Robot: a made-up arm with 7 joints.
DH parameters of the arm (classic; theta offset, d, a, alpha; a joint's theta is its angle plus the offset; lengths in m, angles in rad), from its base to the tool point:
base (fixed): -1.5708 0.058 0 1.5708
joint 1: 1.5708 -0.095 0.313 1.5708
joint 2: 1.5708 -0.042 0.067 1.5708
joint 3: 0 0.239 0.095 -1.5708
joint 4: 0 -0.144 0.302 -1.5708
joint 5: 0 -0.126 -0.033 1.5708
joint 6: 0 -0.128 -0.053 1.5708
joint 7: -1.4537 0 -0.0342 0
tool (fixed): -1.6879 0.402 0 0
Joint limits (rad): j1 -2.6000..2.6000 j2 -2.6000..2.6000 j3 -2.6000..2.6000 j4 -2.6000..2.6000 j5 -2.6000..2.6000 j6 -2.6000..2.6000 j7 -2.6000..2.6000
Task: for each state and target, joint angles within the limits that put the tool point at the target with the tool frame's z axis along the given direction. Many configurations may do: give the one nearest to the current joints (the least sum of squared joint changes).
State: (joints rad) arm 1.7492 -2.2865 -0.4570 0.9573 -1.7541 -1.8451 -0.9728
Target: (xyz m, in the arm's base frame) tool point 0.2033 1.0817 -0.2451 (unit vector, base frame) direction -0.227 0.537 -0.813
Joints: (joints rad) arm 1.3509 -1.7564 0.0103 0.5798 -1.9831 -1.6524 -1.0781
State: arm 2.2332 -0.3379 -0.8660 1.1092 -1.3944 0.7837 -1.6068
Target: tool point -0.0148 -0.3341 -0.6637 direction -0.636 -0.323 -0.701
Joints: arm 2.4371 -0.2984 -1.6164 1.0931 -1.3088 0.8640 -1.6302
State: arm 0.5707 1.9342 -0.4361 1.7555 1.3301 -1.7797 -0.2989
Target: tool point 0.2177 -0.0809 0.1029 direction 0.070 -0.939 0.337
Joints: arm 0.8367 2.3953 -0.5040 1.4446 1.2564 -1.6319 -0.3713
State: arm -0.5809 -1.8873 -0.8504 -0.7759 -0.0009 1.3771 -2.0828
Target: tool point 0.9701 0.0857 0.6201 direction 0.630 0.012 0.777
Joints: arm -0.6646 -1.5382 -1.3740 -1.0952 -0.5115 1.8028 -2.1627
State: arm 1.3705 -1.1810 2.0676 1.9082 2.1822 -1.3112 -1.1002
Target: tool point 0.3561 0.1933 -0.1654 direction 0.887 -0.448 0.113
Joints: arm 2.0052 -0.6757 1.3476 2.6000 1.7340 -1.9033 -1.0792
